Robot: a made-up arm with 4 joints.
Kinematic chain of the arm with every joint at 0, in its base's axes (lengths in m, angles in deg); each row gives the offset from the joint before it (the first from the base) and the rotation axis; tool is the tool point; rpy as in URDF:
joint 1: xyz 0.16 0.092 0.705 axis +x
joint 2: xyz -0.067 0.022 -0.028 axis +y
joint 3: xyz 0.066 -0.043 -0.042 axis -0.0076 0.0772 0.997
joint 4: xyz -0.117 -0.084 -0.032 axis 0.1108 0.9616 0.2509
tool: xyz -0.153 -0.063 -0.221 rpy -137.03 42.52 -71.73
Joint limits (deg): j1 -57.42..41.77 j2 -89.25..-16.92 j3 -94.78..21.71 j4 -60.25..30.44
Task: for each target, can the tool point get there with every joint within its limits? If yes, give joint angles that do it. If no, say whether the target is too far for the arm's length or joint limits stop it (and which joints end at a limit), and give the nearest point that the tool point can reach.
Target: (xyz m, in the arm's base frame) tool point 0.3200 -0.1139 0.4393
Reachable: yes | joints -3.55 -42.44 8.25 -45.78
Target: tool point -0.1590 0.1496 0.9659
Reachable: no: joint limits stop it (at a limit: joint 1, joint 2, joint 4) | nearest point -0.0545 0.4591 0.6150 | short by 0.479 m
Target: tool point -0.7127 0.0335 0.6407
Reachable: no: too far | nearest point -0.1477 -0.1251 0.4664 | short by 0.612 m
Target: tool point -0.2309 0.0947 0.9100
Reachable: no: joint limits stop it (at a limit: joint 1, joint 2, joint 4) | nearest point -0.1113 -0.2688 0.7214 | short by 0.427 m
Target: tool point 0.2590 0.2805 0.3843
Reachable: yes | joints 14.35 -42.44 -74.86 -22.44
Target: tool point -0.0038 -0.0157 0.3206
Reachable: yes | joints -20.00 -25.19 -36.67 6.46
